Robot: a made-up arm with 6 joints.
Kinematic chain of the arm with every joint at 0, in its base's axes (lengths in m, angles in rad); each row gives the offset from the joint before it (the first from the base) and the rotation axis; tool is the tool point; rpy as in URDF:
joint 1: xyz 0 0 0.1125 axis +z
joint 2: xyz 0 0 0 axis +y
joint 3: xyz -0.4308 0 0.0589 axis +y
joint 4: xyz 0.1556 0 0.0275 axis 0.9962 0 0.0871
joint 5: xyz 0 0 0 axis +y
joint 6: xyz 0.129 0 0.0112 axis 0.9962 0 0.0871
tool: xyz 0 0 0 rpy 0 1.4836 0
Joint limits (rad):
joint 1: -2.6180..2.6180
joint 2: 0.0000..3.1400
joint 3: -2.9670..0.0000
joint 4: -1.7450..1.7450
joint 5: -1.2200..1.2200
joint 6: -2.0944..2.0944
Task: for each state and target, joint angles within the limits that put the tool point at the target. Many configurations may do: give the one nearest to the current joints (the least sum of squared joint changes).
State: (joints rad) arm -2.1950 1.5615 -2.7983 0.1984 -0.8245 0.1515
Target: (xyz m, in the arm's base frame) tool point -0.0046 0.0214 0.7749
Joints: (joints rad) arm -2.2007 1.6205 -2.9670 0.1444 -1.0678 0.1515
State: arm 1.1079 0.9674 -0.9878 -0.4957 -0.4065 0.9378
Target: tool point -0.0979 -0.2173 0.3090
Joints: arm 1.5026 0.0000 -0.2058 -0.9602 -0.8971 0.9378
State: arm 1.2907 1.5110 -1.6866 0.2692 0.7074 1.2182
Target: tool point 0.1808 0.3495 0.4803
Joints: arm 1.0491 1.7375 -1.7101 0.2231 0.6526 1.2182
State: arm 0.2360 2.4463 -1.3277 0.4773 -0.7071 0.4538
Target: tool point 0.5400 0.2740 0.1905
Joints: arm 0.5264 2.4723 -1.4841 0.4165 -0.7168 0.4538
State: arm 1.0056 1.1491 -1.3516 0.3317 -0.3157 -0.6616
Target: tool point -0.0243 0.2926 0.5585
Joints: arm 1.6772 1.4505 -1.2695 0.2781 -0.1964 -0.6616
